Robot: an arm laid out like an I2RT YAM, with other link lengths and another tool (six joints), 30 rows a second.
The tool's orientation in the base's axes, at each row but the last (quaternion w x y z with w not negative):
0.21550 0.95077 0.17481 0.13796
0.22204 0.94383 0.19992 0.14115
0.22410 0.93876 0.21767 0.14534
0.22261 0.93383 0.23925 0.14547
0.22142 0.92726 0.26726 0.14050
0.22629 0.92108 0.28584 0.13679
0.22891 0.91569 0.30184 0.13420
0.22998 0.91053 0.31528 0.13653
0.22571 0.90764 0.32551 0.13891
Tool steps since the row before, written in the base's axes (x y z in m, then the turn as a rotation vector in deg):
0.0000 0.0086 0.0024 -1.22 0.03 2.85
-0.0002 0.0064 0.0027 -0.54 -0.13 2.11
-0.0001 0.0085 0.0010 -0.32 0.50 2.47
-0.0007 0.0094 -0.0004 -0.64 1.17 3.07
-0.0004 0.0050 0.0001 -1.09 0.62 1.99
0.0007 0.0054 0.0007 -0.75 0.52 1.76
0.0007 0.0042 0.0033 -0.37 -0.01 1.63
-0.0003 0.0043 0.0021 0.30 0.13 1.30
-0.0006 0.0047 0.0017 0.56 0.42 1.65
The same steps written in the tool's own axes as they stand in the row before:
0.0038 -0.0062 -0.0052 -0.55 0.95 -2.90
0.0031 -0.0040 -0.0047 -0.16 0.94 -1.96
0.0041 -0.0064 -0.0039 0.39 0.68 -2.41
0.0042 -0.0079 -0.0032 0.57 0.33 -3.28
0.0025 -0.0039 -0.0019 -0.26 0.02 -2.34
0.0038 -0.0033 -0.0022 -0.08 0.14 -1.98
0.0035 -0.0010 -0.0040 -0.12 0.64 -1.54
0.0027 -0.0021 -0.0033 0.45 0.72 -1.04
0.0028 -0.0027 -0.0032 0.87 0.83 -1.33

